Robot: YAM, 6 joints.
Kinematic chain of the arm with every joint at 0, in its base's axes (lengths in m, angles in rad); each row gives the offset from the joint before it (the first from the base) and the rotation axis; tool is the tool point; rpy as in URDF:
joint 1: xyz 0 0 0.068 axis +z
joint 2: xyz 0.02 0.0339 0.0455 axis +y
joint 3: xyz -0.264 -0.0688 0 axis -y
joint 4: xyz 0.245 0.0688 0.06 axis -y
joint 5: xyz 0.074 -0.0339 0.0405 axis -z
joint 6: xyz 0.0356 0 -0.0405 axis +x
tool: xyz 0 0 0 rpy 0 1.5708 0
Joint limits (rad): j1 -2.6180..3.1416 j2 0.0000..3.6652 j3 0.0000..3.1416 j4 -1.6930..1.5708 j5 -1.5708..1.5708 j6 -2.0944..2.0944
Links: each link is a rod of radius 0.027 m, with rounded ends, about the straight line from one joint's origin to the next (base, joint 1, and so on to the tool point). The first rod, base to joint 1, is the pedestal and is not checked.
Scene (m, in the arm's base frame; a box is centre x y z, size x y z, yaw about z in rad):
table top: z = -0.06
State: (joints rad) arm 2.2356 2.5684 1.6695 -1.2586 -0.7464 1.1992
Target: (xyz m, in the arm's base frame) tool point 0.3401 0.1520 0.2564
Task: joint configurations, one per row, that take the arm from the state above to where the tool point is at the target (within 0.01 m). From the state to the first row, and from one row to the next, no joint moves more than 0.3 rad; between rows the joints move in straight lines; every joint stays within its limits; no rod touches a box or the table.
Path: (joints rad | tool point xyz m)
1: 1.9684 2.4858 1.6836 -1.2822 -0.7278 1.1992 | -0.1741 0.3534 0.0525
2: 1.7011 2.4032 1.6977 -1.3059 -0.7093 1.1992 | -0.0746 0.3912 0.0866
3: 1.4339 2.3206 1.7118 -1.3295 -0.6907 1.1992 | 0.0320 0.3981 0.1211
4: 1.1667 2.2380 1.7259 -1.3532 -0.6721 1.1992 | 0.1356 0.3735 0.1557
5: 0.8995 2.1555 1.7400 -1.3768 -0.6535 1.1992 | 0.2266 0.3201 0.1899
6: 0.6322 2.0729 1.7540 -1.4005 -0.6350 1.1992 | 0.2968 0.2435 0.2235
7: 0.3650 1.9903 1.7681 -1.4241 -0.6164 1.1992 | 0.3401 0.1520 0.2564

